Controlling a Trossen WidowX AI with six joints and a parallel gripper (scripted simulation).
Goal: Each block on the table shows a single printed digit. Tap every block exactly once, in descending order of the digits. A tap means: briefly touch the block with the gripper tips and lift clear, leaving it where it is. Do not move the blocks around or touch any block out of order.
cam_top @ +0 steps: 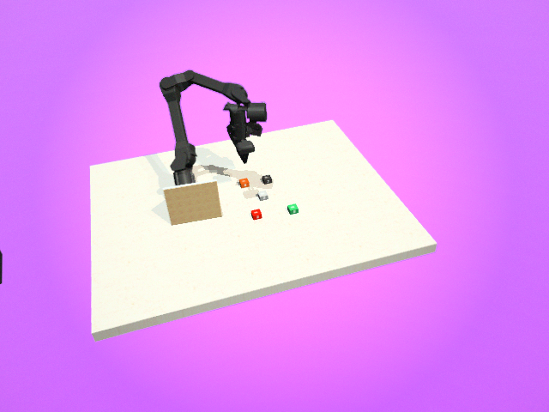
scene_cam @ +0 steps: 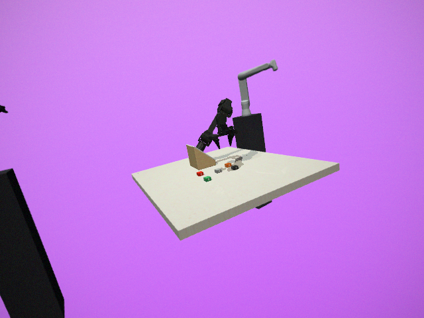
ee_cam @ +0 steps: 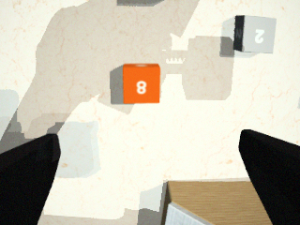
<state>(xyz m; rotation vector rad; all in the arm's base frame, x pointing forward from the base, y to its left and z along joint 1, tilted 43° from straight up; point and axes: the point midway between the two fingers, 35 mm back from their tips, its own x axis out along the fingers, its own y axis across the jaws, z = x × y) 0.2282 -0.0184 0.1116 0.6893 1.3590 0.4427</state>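
Right now my gripper tip is 12 cm above the orange block. From my gripper tip the other things lie so: grey block 3 cm ahead, 11 cm to the right, 12 cm below; then black block 9 cm ahead, 2 cm to the right, 12 cm below; then red block 3 cm behind, 20 cm to the right, 12 cm below.
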